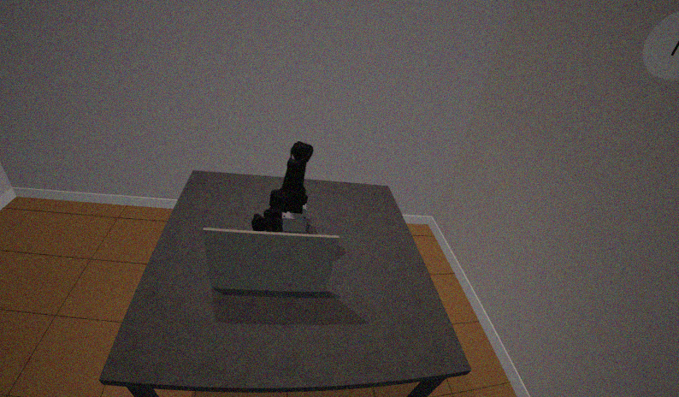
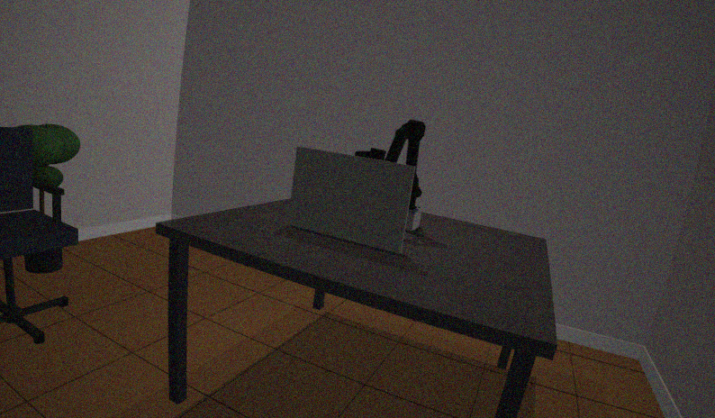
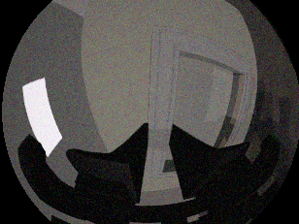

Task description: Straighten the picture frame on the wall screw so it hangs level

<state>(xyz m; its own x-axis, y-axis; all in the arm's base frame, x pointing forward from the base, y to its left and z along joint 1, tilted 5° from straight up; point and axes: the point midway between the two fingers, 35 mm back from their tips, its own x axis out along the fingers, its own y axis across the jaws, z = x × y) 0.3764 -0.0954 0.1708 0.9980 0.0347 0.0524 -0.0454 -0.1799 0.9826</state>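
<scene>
Now: gripper tip 5 cm above the picture frame. Also, from my gripper tip: grey wall panel (2 cm ahead, 1 cm to the right, 8 cm below).
</scene>
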